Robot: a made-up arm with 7 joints.
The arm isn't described. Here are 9 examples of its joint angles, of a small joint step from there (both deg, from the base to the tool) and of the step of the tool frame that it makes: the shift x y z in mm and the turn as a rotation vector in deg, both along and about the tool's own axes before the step.
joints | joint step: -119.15 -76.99 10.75 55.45 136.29 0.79 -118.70 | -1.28 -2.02 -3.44 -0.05 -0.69 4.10 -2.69
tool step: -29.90 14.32 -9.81 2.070 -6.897 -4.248
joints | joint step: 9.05 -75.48 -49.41 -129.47 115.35 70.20 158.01 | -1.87 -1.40 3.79 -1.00 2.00 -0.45 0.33
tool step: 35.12 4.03 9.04 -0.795 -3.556 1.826
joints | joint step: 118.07 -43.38 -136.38 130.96 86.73 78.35 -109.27 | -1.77 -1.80 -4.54 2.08 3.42 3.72 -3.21
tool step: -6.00 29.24 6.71 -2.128 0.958 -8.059
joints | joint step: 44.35 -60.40 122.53 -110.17 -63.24 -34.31 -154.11 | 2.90 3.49 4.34 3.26 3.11 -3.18 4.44
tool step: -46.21 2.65 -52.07 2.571 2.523 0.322
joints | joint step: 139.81 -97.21 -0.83 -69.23 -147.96 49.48 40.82 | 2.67 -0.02 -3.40 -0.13 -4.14 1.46 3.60
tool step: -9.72 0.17 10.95 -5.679 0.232 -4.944
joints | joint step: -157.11 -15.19 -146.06 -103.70 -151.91 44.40 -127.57 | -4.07 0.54 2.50 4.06 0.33 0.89 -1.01
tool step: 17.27 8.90 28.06 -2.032 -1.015 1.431
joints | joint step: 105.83 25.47 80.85 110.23 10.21 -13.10 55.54 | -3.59 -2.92 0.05 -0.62 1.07 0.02 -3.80
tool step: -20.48 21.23 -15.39 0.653 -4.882 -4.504
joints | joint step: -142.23 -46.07 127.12 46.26 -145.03 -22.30 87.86 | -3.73 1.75 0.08 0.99 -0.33 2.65 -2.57
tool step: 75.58 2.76 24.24 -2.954 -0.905 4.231
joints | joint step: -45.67 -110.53 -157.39 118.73 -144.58 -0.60 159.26 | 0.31 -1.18 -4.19 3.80 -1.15 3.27 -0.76
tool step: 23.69 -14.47 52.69 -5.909 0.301 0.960
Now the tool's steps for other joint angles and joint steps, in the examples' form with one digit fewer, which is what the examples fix.
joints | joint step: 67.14 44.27 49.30 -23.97 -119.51 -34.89 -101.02 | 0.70 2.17 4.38 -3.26 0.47 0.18 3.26
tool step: -28.9 30.8 -30.4 4.15 6.94 1.51
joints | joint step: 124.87 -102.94 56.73 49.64 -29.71 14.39 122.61 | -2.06 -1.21 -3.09 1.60 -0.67 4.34 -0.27
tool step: 6.9 -10.4 38.9 -5.56 -4.29 -4.07
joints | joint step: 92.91 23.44 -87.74 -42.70 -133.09 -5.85 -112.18 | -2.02 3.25 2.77 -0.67 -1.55 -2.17 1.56
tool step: 44.0 5.4 37.8 -3.03 2.76 2.30
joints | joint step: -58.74 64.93 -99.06 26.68 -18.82 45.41 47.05 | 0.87 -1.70 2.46 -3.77 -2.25 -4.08 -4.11
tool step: -50.4 21.4 -3.1 5.20 -2.03 -6.09
